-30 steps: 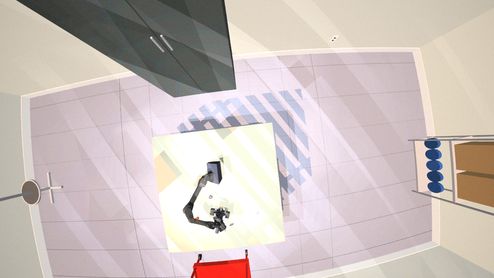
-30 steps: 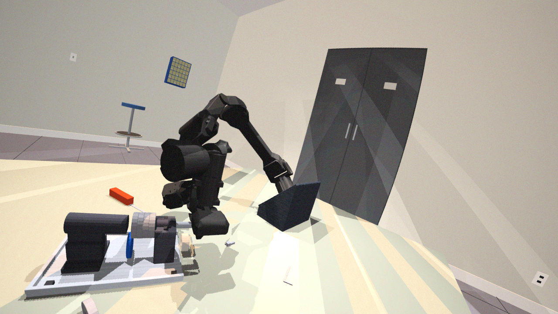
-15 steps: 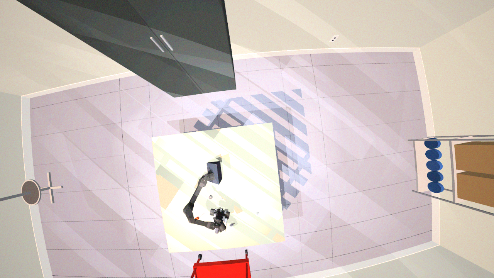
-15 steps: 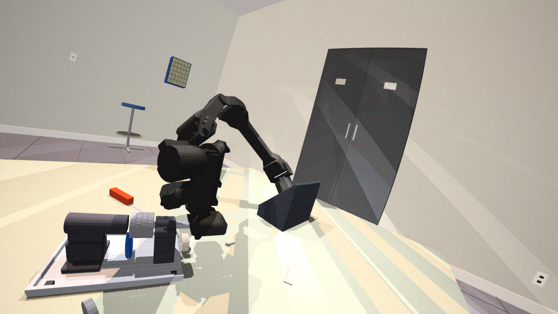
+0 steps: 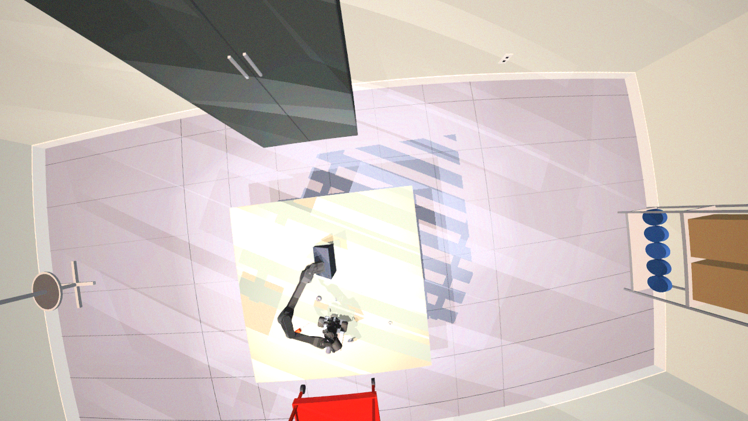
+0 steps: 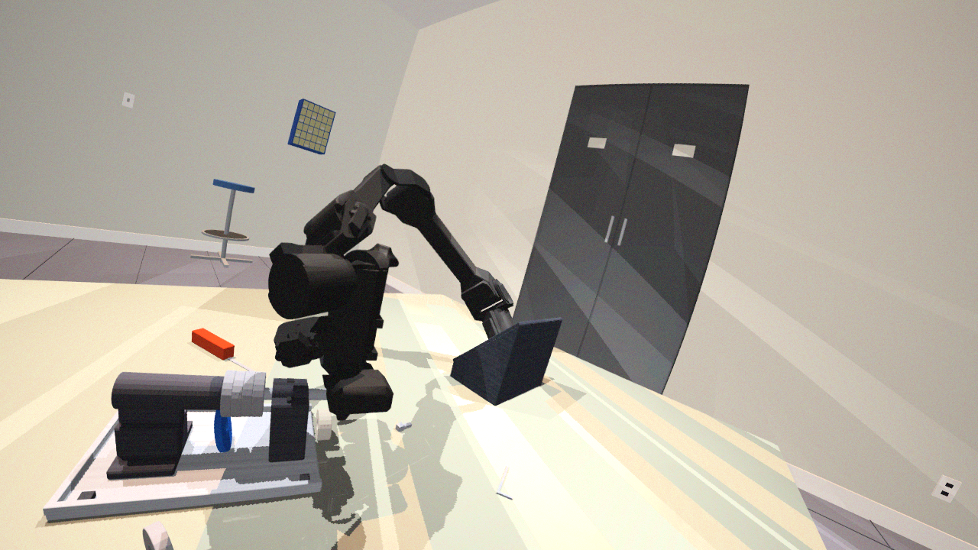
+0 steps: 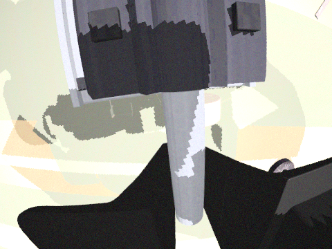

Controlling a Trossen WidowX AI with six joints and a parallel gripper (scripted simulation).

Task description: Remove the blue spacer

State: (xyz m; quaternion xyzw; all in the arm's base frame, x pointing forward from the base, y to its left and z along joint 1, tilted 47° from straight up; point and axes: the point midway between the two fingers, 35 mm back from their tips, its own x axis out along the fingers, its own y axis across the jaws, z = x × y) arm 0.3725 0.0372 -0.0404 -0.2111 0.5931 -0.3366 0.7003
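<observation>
My gripper tip is 10 mm short of the cream ring, 20 mm to the left of it and 20 mm above it. The rest, counted from my gripper tip: grey shaft (50 mm ahead, 10 mm to the right, 30 mm above); blue spacer (130 mm ahead, 30 mm to the right, 10 mm below); bolt (100 mm behind, 40 mm below).
</observation>
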